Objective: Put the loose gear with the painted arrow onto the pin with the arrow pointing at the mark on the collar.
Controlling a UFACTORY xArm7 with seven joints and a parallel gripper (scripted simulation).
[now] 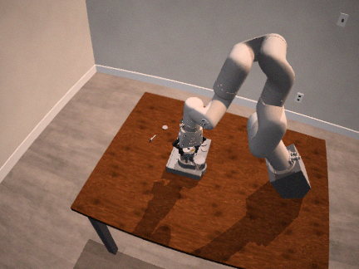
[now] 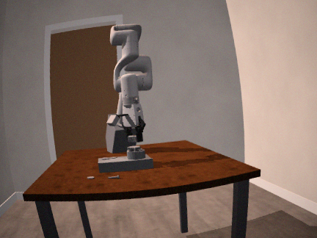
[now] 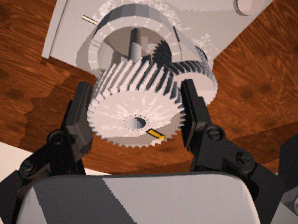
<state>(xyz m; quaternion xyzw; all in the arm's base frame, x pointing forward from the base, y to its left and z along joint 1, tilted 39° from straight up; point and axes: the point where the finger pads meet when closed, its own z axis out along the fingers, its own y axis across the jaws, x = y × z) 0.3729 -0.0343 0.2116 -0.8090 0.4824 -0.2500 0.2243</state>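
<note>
Right now my hand is right at the toothed gear. From my hand the other things lie so: small bolt (22 cm ahead, 12 cm to the right, 12 cm below); then washer (18 cm ahead, 22 cm to the right, 13 cm below).
</note>
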